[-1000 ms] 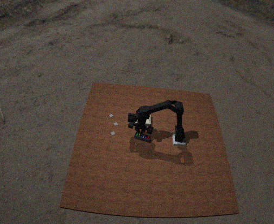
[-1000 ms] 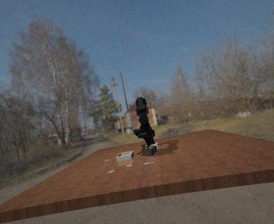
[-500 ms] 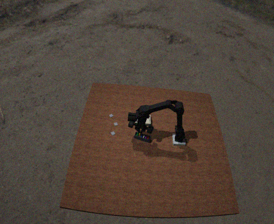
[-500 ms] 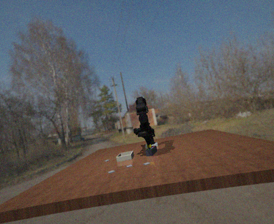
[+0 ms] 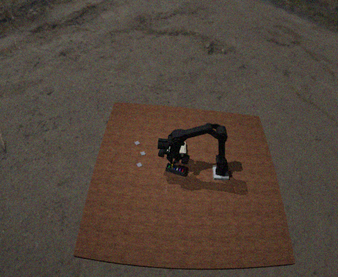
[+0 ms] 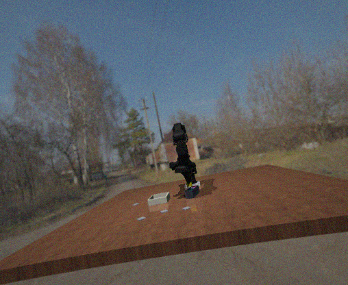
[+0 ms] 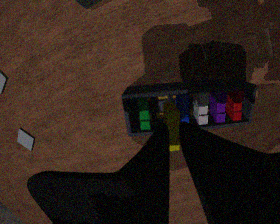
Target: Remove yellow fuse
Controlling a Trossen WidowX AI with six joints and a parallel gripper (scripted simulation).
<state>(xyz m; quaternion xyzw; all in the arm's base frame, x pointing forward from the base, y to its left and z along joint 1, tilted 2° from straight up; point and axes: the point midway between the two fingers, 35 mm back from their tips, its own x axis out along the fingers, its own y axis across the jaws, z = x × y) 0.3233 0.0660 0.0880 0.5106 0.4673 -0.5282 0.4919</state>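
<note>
My gripper tip is now 180 mm to the left of the white tray, 70 mm above it and 10 mm short of it. Also, from my gripper tip: yellow fuse (10 mm below).
</note>
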